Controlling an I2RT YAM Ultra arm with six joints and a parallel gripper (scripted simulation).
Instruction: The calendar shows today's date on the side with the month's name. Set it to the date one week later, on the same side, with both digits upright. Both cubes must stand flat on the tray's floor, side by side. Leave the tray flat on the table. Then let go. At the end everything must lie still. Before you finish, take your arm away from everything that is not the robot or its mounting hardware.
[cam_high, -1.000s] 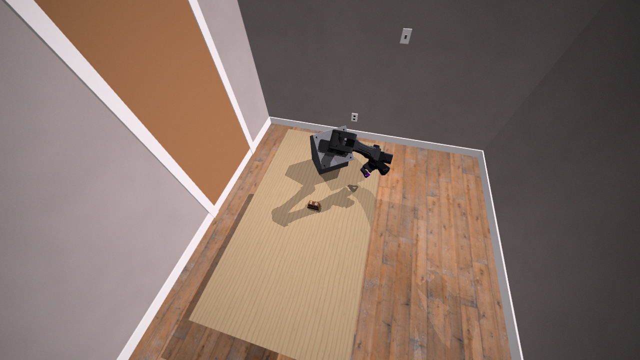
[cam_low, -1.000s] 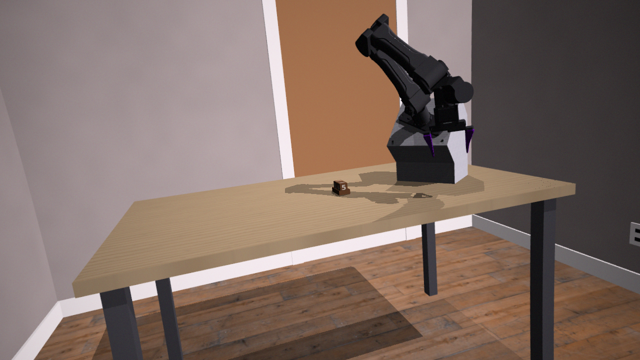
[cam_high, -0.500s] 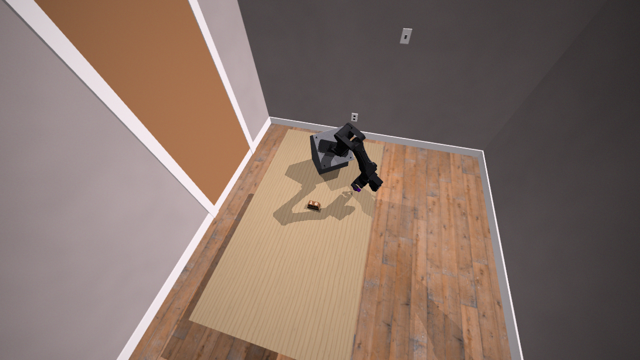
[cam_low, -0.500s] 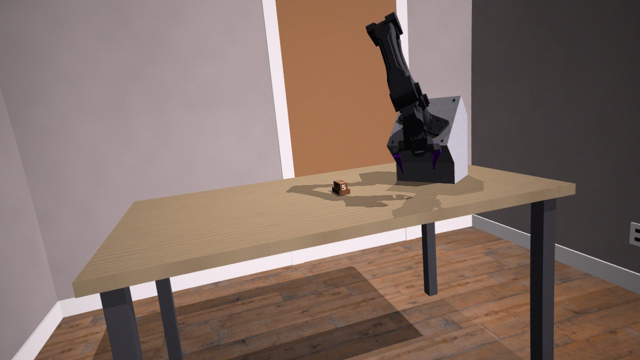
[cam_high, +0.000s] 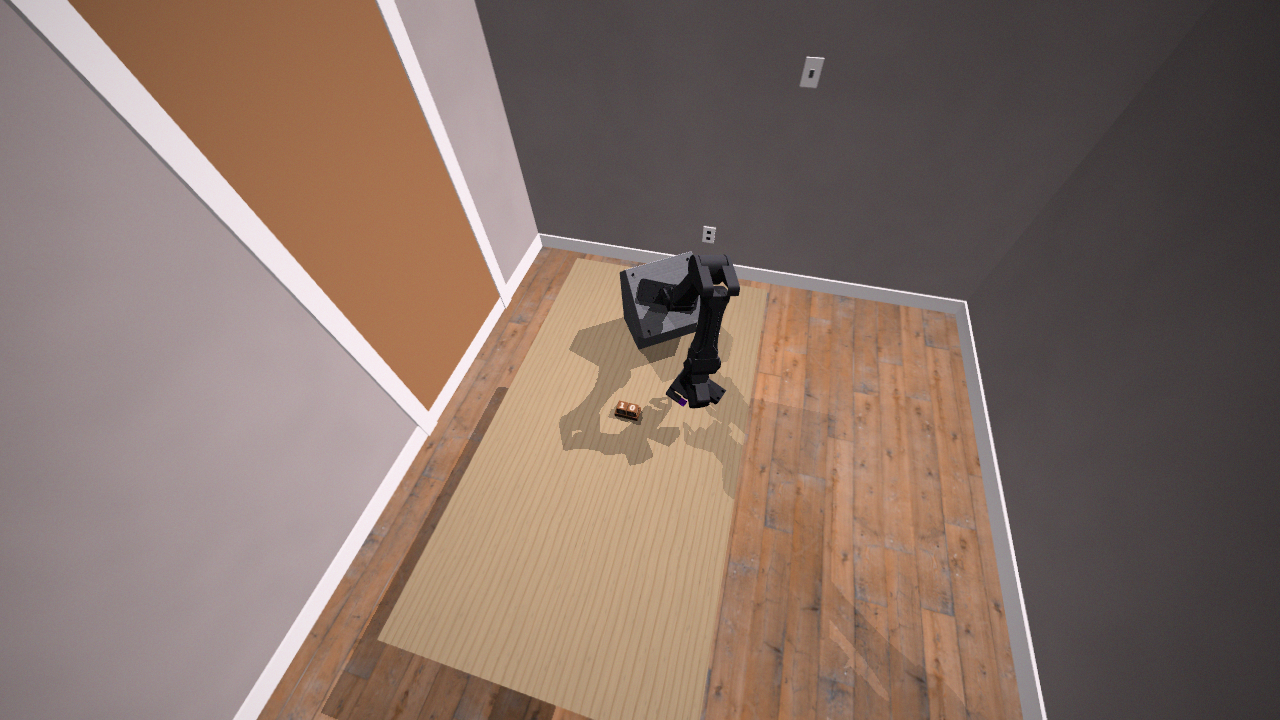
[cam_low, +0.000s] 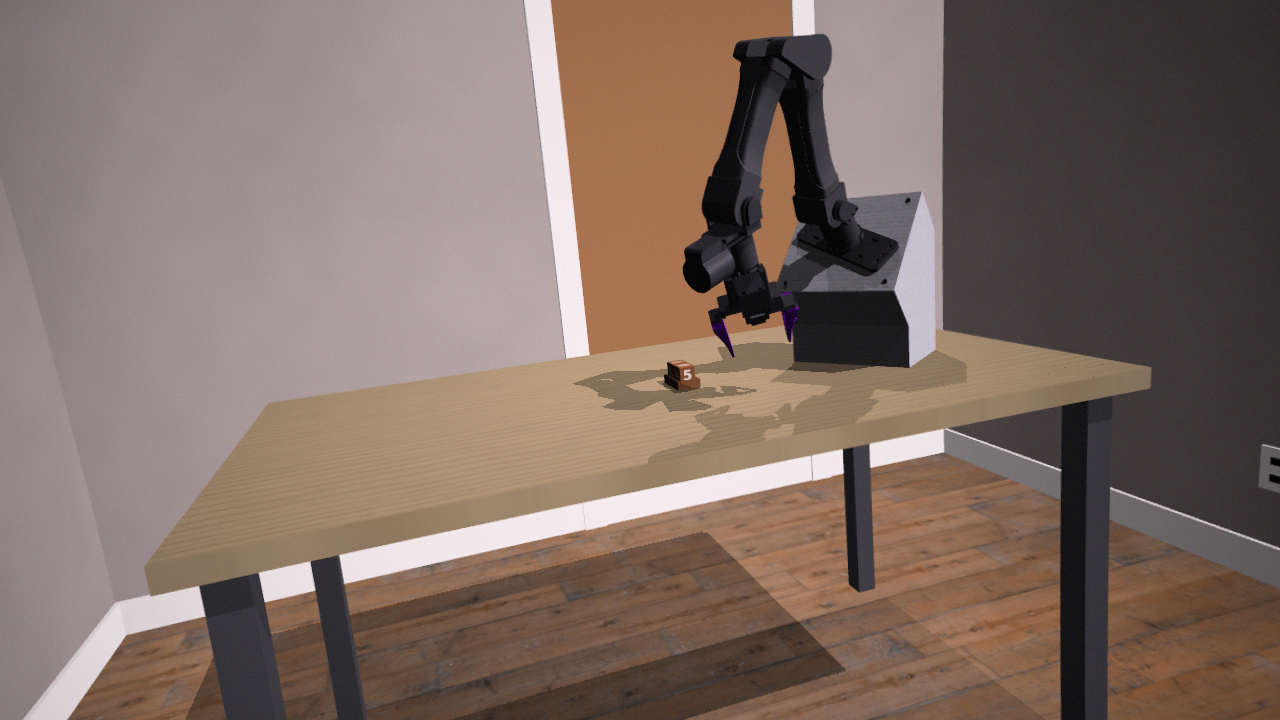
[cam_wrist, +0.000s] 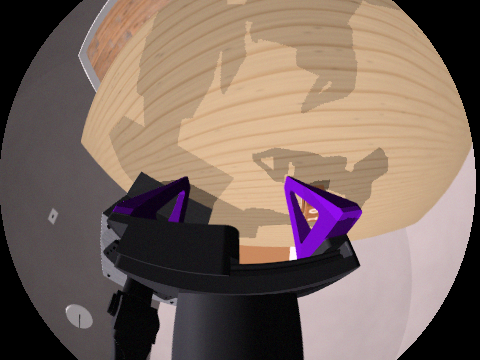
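The brown tray is 17 cm to the right of my hand, 8 cm below it and 8 cm ahead of it.
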